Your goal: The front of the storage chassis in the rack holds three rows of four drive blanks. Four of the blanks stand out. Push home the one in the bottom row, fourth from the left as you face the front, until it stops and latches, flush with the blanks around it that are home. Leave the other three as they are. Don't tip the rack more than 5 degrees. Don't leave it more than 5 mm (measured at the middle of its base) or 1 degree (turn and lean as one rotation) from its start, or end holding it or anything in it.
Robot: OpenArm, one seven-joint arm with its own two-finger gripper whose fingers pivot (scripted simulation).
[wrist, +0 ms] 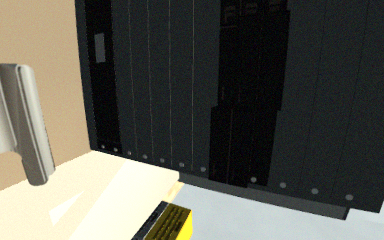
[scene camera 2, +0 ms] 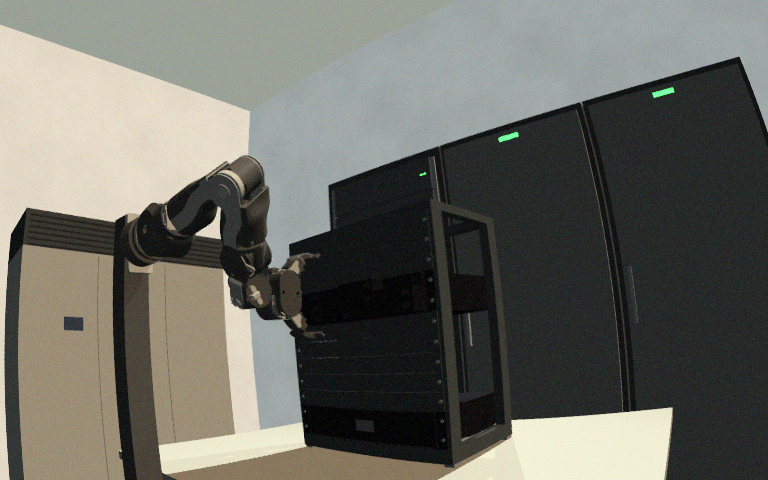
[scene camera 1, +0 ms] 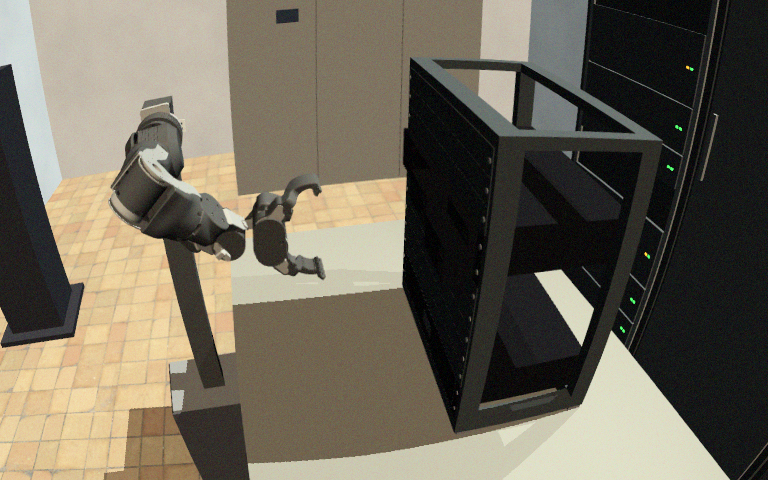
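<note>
My gripper (scene camera 1: 321, 227), visible again (scene camera 2: 313, 296). Post (scene camera 1: 186, 281) visible.
</note>
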